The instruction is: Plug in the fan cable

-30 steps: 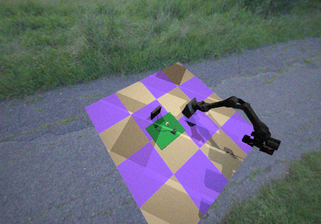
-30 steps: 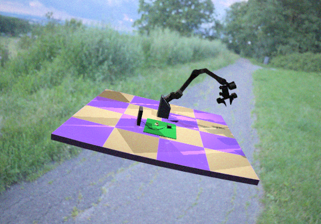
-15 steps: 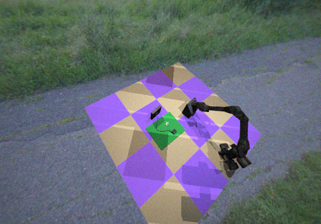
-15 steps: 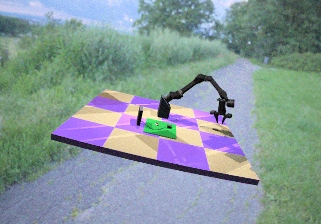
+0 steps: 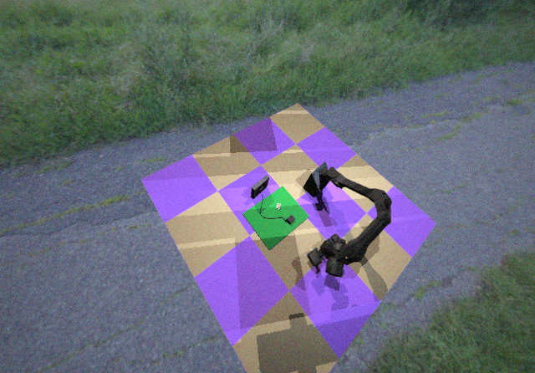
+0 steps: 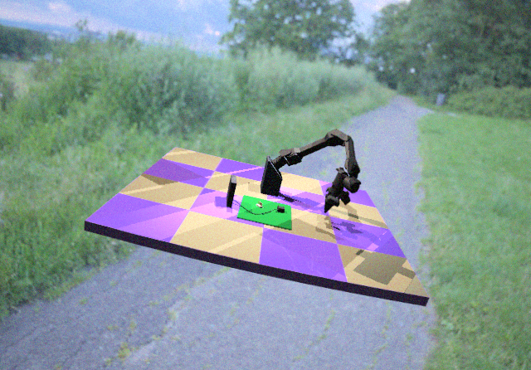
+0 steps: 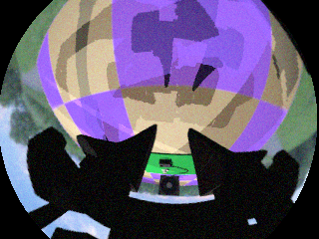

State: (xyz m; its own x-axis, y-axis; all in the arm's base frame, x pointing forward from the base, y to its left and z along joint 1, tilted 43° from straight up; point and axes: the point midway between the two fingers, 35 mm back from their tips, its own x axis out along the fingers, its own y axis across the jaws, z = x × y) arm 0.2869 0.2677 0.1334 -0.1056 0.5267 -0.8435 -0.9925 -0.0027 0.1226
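My gripper tip is now 21 cm to the left of the dark plug, 4 cm above it and 1 cm past it. From my gripper tip the other things lie so: white fan header: 31 cm to the right, 5 cm below; green board: 28 cm to the right, 6 cm below, 4 cm ahead; black fan: 45 cm to the right, 3 cm ahead, 1 cm above.
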